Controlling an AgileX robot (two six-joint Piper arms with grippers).
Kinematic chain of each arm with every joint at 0, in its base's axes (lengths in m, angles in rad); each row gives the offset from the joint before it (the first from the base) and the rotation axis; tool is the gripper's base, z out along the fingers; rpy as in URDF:
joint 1: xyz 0 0 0.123 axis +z
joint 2: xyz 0 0 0 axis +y
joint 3: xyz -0.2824 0 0.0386 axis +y
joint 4: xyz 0.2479 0 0.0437 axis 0.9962 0 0.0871
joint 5: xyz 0 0 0 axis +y
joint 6: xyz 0.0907 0 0.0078 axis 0.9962 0 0.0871
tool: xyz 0 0 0 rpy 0 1.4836 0
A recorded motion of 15 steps. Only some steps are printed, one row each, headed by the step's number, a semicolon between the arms.
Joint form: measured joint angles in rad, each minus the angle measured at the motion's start. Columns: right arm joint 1, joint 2, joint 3, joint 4, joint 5, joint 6; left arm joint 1, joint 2, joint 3, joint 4, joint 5, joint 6.
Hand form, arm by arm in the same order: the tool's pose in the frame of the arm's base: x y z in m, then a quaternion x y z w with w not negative. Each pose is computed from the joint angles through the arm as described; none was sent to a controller.
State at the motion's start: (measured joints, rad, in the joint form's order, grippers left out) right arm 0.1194 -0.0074 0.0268 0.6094 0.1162 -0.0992; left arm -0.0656 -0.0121 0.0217 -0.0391 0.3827 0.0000
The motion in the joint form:
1: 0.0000 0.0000 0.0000 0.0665 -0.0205 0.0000; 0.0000 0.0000 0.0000 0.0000 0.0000 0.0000
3: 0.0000 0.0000 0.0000 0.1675 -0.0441 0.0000; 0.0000 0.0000 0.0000 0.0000 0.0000 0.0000
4: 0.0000 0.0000 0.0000 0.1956 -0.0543 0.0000; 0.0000 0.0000 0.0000 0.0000 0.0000 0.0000
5: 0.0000 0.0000 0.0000 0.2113 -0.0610 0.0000; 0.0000 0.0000 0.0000 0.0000 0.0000 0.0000
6: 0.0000 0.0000 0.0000 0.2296 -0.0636 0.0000; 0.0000 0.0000 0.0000 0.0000 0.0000 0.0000
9: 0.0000 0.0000 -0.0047 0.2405 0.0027 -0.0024; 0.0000 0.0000 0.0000 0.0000 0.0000 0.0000
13: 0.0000 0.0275 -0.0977 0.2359 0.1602 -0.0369; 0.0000 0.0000 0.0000 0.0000 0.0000 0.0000
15: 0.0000 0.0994 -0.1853 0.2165 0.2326 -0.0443; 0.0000 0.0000 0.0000 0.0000 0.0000 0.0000
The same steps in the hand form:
1: 0.0558 0.0123 0.1977 0.13946 0.69572 0.25944 0.65515; 0.0521 -0.0048 0.1721 0.01614 0.80610 -0.03600 0.59047
3: 0.0560 0.0114 0.1998 0.17542 0.67902 0.29247 0.65009; 0.0521 -0.0048 0.1721 0.01614 0.80610 -0.03600 0.59047
4: 0.0560 0.0109 0.2006 0.18615 0.67300 0.30093 0.64951; 0.0521 -0.0048 0.1721 0.01614 0.80610 -0.03600 0.59047
5: 0.0561 0.0105 0.2010 0.19235 0.66928 0.30547 0.64942; 0.0521 -0.0048 0.1721 0.01614 0.80610 -0.03600 0.59047
6: 0.0561 0.0104 0.2013 0.19863 0.66652 0.31137 0.64757; 0.0521 -0.0048 0.1721 0.01614 0.80610 -0.03600 0.59047
9: 0.0551 0.0149 0.1989 0.18806 0.68390 0.32363 0.62624; 0.0521 -0.0048 0.1721 0.01614 0.80610 -0.03600 0.59047
13: 0.0502 0.0248 0.2191 0.13469 0.71089 0.33849 0.60160; 0.0521 -0.0048 0.1721 0.01614 0.80610 -0.03600 0.59047
15: 0.0514 0.0293 0.2396 0.10979 0.72834 0.33838 0.58563; 0.0521 -0.0048 0.1721 0.01614 0.80610 -0.03600 0.59047

